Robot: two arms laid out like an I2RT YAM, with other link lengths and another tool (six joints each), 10 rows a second.
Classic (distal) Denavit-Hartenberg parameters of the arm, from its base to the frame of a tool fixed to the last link. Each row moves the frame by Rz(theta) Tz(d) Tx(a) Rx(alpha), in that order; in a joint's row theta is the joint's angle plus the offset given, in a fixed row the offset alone. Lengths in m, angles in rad.
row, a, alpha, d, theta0
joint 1, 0.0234, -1.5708, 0.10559, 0
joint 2, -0.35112, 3.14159, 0, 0
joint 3, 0.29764, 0, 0, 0.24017
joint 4, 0.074, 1.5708, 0.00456, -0.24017
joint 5, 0, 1.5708, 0.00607, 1.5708
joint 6, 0.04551, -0.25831, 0.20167, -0.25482
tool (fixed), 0, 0, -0.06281, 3.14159
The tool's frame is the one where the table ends.
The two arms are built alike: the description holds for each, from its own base.
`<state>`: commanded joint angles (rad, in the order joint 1, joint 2, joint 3, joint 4, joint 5, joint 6); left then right.
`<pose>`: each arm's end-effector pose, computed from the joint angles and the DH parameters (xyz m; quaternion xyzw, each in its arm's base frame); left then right.
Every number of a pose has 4 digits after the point. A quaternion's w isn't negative.
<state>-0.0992 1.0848 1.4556 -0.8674 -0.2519 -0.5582 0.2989 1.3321 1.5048 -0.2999 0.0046 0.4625</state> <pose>0.3103 -0.0193 0.5176 0.3506 0.8296 0.1608 0.4036 0.4228 0.0748 0.5392 0.5463 0.6220 0.4925 0.2686</pose>
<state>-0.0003 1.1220 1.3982 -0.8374 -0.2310 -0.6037 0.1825 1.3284 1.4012 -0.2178 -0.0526 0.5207</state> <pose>0.3328 0.0105 0.4872 0.3024 0.8611 0.1523 0.3793 0.4379 0.0348 0.5042 0.5830 0.5929 0.4918 0.2582</pose>
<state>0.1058 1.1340 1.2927 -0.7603 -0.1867 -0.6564 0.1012 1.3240 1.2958 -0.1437 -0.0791 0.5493</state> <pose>0.3465 0.0435 0.4502 0.2489 0.8843 0.1370 0.3705 0.4449 0.0035 0.4675 0.6120 0.5725 0.4825 0.2547</pose>
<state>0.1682 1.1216 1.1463 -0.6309 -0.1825 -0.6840 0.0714 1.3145 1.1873 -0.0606 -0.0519 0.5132</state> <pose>0.3516 0.0671 0.4102 0.2110 0.8939 0.1403 0.3699 0.4453 -0.0136 0.4361 0.6232 0.5681 0.4609 0.2764</pose>
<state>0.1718 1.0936 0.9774 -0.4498 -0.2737 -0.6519 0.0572 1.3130 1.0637 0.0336 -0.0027 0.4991</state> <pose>0.3508 0.0798 0.3731 0.1965 0.8899 0.1898 0.3652 0.4435 -0.0269 0.3949 0.6422 0.5587 0.4371 0.2905</pose>
